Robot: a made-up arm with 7 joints. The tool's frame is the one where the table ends. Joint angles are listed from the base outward.
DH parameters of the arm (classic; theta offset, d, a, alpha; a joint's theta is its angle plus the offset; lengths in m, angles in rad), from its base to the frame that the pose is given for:
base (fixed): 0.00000 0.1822 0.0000 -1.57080
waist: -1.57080 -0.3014 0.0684 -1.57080
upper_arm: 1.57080 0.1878 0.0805 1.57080
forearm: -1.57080 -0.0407 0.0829 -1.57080
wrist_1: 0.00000 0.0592 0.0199 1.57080
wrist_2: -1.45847 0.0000 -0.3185 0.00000
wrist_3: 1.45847 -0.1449 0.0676 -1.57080
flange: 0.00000 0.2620 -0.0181 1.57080
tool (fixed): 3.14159 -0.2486 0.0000 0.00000
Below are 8 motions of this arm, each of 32 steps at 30 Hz.
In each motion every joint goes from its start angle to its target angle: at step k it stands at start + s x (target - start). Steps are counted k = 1, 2, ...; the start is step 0. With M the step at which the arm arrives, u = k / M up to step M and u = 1 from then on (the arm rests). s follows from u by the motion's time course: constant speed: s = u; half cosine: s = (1 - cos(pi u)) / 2; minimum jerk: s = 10 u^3 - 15 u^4 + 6 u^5.
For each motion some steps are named. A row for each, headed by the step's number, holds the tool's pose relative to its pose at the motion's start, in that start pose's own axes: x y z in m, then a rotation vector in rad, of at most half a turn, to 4 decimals.
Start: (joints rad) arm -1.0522 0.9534 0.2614 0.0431 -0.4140 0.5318 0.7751
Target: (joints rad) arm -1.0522 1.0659 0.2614 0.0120 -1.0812 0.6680 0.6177
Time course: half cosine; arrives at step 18
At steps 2, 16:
2: -0.0100 0.0020 0.0052 -0.0089 0.0044 -0.0138
16: -0.2868 0.1695 0.1553 -0.2526 0.1659 -0.4644

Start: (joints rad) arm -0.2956 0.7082 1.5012 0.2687 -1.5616 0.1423 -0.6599
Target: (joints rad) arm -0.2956 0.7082 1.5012 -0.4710 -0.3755 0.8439 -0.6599
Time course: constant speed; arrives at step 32
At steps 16, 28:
16: 0.2266 -0.0975 0.4637 -0.8180 0.2241 0.5459
28: 0.4341 0.0739 0.6462 -1.2936 0.6007 1.0062

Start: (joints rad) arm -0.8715 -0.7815 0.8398 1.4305 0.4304 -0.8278 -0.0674
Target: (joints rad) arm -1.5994 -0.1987 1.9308 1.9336 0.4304 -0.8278 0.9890
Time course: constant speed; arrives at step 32
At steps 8, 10, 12, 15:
8: 0.1819 0.1110 -0.0006 0.2687 -0.5024 0.0281
10: 0.2270 0.1437 0.0142 0.3417 -0.6252 0.0322
12: 0.2703 0.1778 0.0347 0.4177 -0.7458 0.0347
15: 0.3302 0.2309 0.0748 0.5381 -0.9209 0.0353

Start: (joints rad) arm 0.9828 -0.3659 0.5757 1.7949 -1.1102 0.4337 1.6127
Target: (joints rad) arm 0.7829 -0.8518 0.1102 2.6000 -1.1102 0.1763 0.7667
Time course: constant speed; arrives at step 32
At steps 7, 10, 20, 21, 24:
7: -0.0465 0.0332 -0.1117 0.0892 0.0139 -0.0367
10: -0.0659 0.0552 -0.1630 0.1354 0.0231 -0.0563
20: -0.1246 0.1712 -0.3384 0.3278 0.0733 -0.1280
21: -0.1297 0.1868 -0.3554 0.3505 0.0802 -0.1350
24: -0.1442 0.2379 -0.4048 0.4221 0.1032 -0.1551

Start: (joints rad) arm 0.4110 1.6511 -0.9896 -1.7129 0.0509 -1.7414 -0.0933
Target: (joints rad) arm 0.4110 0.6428 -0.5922 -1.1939 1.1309 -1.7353 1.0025
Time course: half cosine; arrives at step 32
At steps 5, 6, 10, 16, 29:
5: 0.0287 0.0366 -0.0053 0.0795 -0.0766 0.0330
6: 0.0412 0.0524 -0.0055 0.1137 -0.1112 0.0453
10: 0.1102 0.1364 0.0154 0.3006 -0.3185 0.0929
16: 0.2368 0.2501 0.1655 0.6528 -0.8162 0.0878
29: 0.2789 0.1256 0.5704 1.0341 -1.8528 -0.1855

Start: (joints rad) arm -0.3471 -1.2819 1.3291 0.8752 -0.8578 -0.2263 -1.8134
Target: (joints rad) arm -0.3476 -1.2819 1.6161 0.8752 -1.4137 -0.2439 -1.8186
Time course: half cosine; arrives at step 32
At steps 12, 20, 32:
12: 0.0178 0.0317 -0.0590 0.1104 0.0642 0.0545
20: 0.0226 0.0809 -0.1297 0.2502 0.1496 0.1071
32: 0.0129 0.1272 -0.1824 0.3653 0.2217 0.1367

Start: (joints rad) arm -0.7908 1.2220 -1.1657 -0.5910 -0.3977 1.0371 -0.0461
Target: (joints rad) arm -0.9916 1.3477 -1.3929 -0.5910 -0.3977 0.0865 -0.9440
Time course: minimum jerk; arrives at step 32
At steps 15, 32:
15: -0.1941 0.1219 -0.0185 0.1585 0.4099 -0.3836
32: -0.3294 0.3849 0.0594 0.5616 0.9194 -0.7919

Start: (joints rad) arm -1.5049 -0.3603 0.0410 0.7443 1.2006 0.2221 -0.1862
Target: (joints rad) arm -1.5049 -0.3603 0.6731 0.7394 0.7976 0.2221 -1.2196
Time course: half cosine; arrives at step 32
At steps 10, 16, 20, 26, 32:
10: -0.0189 -0.0034 -0.0236 0.0143 0.1365 0.0190
16: -0.0370 -0.0063 -0.0501 0.0359 0.3103 0.0526
20: -0.0450 -0.0080 -0.0656 0.0509 0.4326 0.0840
26: -0.0488 -0.0104 -0.0799 0.0658 0.5791 0.1305
32: -0.0485 -0.0116 -0.0841 0.0700 0.6350 0.1508

